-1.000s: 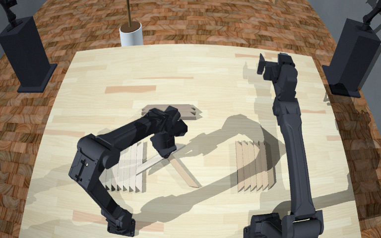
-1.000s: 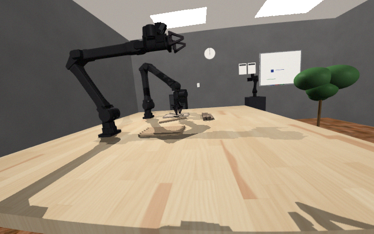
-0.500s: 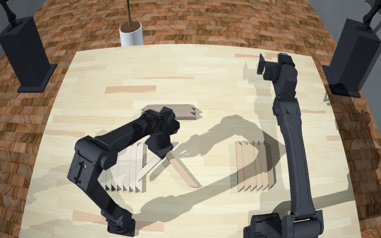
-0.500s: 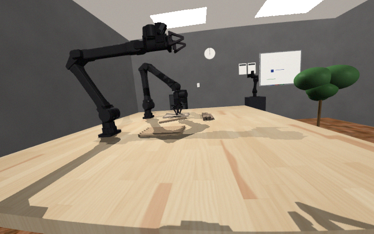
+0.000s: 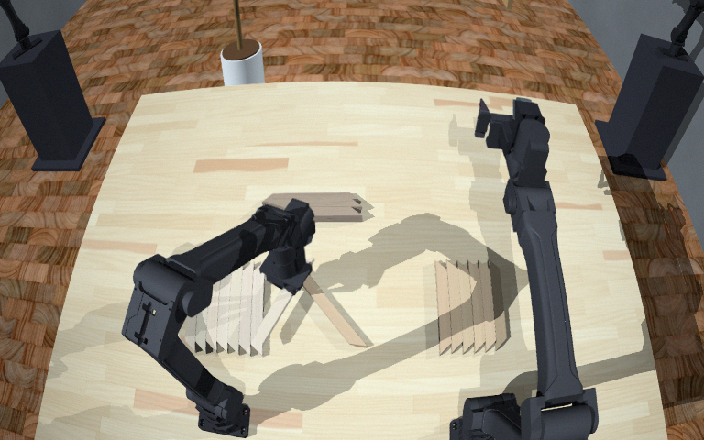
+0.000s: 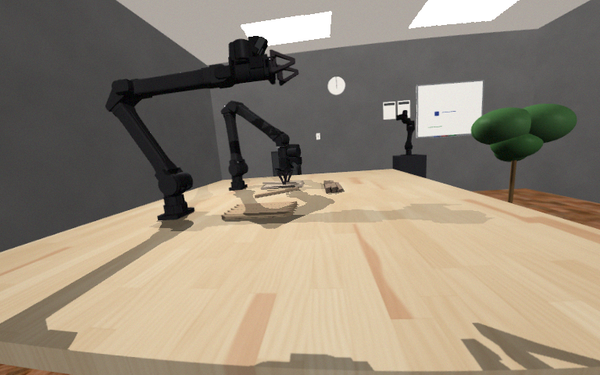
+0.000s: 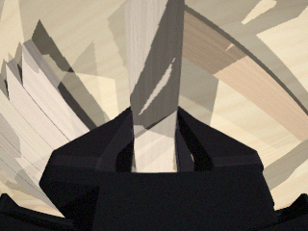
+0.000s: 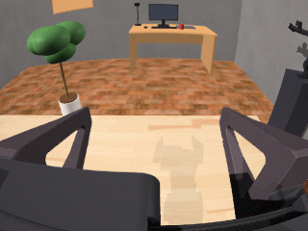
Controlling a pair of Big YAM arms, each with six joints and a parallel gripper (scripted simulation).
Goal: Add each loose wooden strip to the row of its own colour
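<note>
Right now the tan strip is 9 cm to the right of my left hand, 3 cm below it and 3 cm behind it.
</note>
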